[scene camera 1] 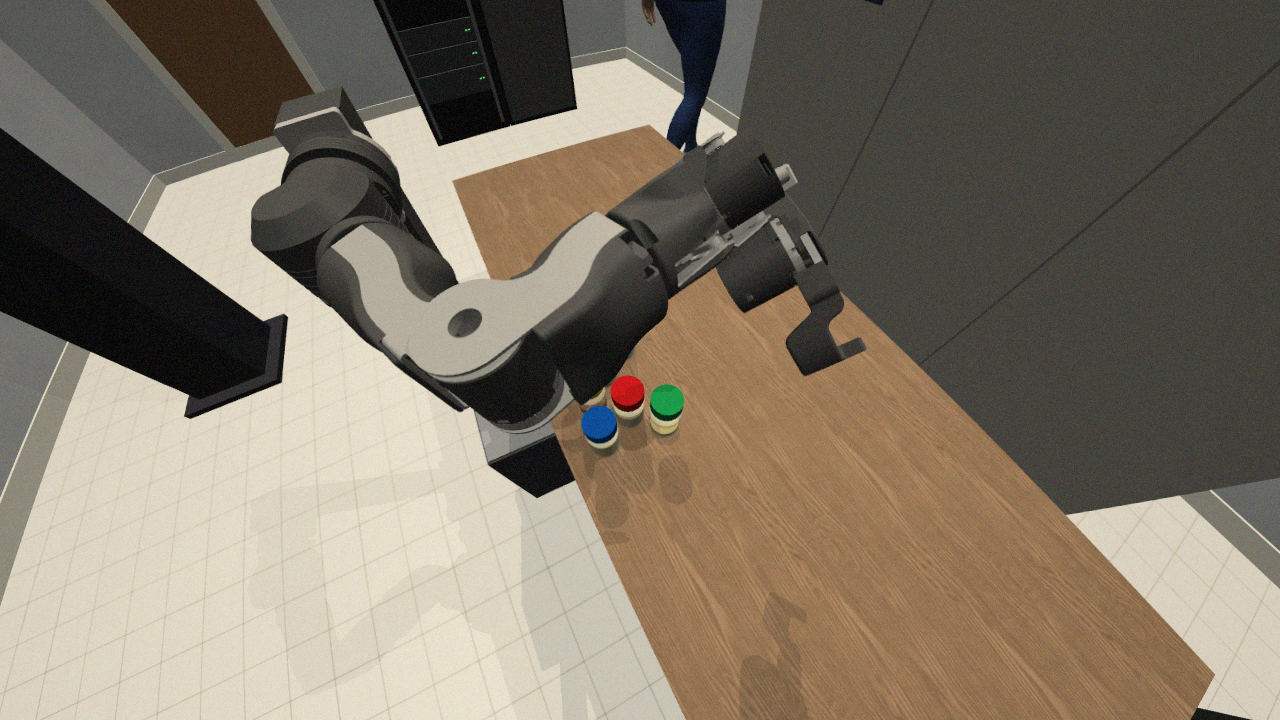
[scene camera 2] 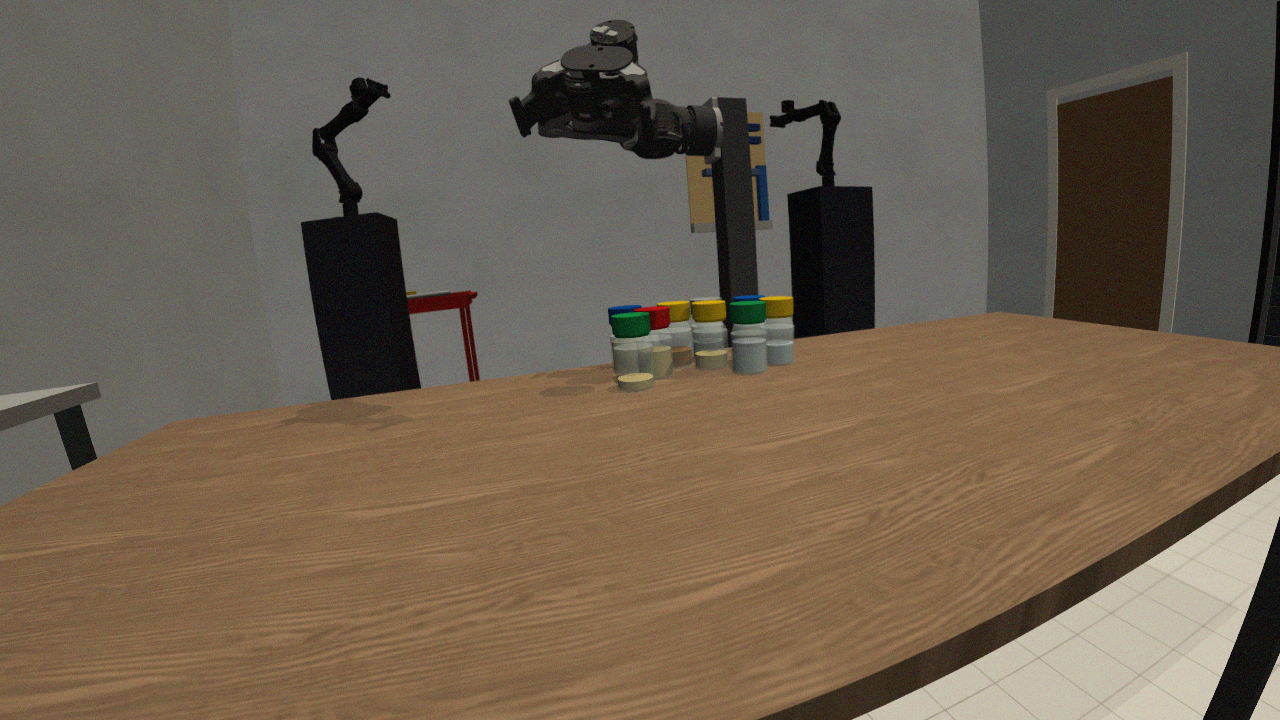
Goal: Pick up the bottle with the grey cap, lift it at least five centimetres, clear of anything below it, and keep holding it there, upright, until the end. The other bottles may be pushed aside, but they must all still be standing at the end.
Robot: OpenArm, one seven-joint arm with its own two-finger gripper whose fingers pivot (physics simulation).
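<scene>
The grey-capped bottle shows in scene camera 2 as a sliver of pale grey cap (scene camera 2: 705, 299), behind two yellow-capped bottles (scene camera 2: 675, 331) (scene camera 2: 709, 335). Its body is hidden there, and the bottle does not show in scene camera 1, where the arm covers that part of the table. My gripper (scene camera 1: 821, 329) (scene camera 2: 526, 114) is open and empty, high above the table and well away from the bottles. A green-capped bottle (scene camera 1: 665, 410) (scene camera 2: 631, 349), a red-capped bottle (scene camera 1: 628, 396) (scene camera 2: 656, 331) and a blue-capped bottle (scene camera 1: 599, 427) (scene camera 2: 623, 310) stand close together at one end of the group.
Another green-capped bottle (scene camera 2: 749, 338), a yellow-capped bottle (scene camera 2: 778, 331) and a second blue cap (scene camera 2: 747, 297) are at the other end. The bottles stand near the edge of the wooden table (scene camera 1: 850, 501) (scene camera 2: 626, 537) on the arm's base side. A grey cabinet (scene camera 1: 1029, 223) rises beyond the opposite edge.
</scene>
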